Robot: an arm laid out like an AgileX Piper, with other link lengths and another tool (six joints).
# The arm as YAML. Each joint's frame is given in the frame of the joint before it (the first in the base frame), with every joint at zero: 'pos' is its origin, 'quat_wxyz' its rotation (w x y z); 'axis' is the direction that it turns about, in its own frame. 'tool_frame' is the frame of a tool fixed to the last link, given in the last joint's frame.
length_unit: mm
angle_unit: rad
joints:
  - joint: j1
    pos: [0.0, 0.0, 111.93]
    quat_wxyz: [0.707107, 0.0, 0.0, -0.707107]
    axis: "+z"
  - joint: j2
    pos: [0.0, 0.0, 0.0]
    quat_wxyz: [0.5, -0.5, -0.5, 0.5]
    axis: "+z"
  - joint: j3
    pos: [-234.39, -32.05, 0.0]
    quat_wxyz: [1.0, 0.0, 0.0, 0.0]
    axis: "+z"
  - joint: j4
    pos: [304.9, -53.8, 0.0]
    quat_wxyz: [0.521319, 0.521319, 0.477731, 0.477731]
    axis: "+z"
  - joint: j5
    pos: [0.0, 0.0, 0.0]
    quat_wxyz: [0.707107, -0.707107, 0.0, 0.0]
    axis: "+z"
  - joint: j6
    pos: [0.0, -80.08, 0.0]
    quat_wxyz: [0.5, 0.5, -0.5, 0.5]
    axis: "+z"
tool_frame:
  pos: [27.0, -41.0, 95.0]
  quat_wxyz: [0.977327, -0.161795, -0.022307, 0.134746]
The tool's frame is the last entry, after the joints.
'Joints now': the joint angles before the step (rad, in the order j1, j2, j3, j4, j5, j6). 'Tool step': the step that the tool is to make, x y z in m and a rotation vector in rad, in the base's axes. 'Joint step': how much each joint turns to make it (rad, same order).
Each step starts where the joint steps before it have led.
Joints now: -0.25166, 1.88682, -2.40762, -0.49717, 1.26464, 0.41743
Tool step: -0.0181, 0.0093, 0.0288, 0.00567, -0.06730, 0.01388
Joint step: 0.00003, -0.06822, 0.00232, 0.02581, 0.00291, 0.00101
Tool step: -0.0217, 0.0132, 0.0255, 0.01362, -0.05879, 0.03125
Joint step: -0.00017, -0.08504, 0.02679, 0.04386, 0.00163, -0.00777
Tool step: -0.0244, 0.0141, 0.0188, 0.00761, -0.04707, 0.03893
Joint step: -0.00006, -0.11130, 0.07794, 0.04380, -0.01563, -0.01073
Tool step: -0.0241, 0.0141, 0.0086, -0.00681, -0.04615, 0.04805
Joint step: 0.00040, -0.14985, 0.15992, 0.03969, -0.06384, -0.00959
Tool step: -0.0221, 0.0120, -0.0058, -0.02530, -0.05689, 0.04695
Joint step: -0.00035, -0.18937, 0.24960, 0.02383, -0.12875, -0.00034
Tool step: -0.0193, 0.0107, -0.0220, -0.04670, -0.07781, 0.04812
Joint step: 0.00014, -0.21869, 0.31830, 0.00323, -0.19408, 0.00876
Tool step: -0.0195, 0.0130, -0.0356, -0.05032, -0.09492, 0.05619
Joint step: 0.00007, -0.23639, 0.34463, -0.00146, -0.22111, 0.01218
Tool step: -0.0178, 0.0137, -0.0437, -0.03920, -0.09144, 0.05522
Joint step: -0.00008, -0.22709, 0.32211, -0.00167, -0.20130, 0.01340
